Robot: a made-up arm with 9 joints. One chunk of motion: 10 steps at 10 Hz.
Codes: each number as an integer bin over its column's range. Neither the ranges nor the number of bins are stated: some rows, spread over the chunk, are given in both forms.
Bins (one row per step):
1: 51 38 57 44 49 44
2: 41 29 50 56 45 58
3: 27 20 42 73 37 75
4: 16 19 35 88 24 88
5: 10 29 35 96 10 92
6: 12 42 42 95 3 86
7: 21 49 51 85 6 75
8: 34 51 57 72 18 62
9: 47 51 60 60 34 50
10: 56 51 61 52 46 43
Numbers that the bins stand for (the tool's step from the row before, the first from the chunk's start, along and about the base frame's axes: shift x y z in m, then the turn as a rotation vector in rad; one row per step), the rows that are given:
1: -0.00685 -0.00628 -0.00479 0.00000 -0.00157 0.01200
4: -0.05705 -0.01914 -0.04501 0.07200 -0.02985 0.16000
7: -0.04988 0.00116 -0.01576 0.06709 -0.05021 0.11627
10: 0.00032 0.00252 0.00253 0.01309 -0.00496 0.00864
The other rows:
2: -0.02119 -0.01237 -0.01759 0.01964 -0.00609 0.05909
3: -0.04127 -0.01846 -0.03221 0.04745 -0.01514 0.11627
5: -0.06566 -0.01237 -0.04501 0.08509 -0.04569 0.17345
6: -0.06279 -0.00358 -0.03221 0.08345 -0.05361 0.15327
8: -0.03123 0.00252 -0.00479 0.04582 -0.03664 0.07255
9: -0.01259 0.00252 0.00070 0.02618 -0.01854 0.03218

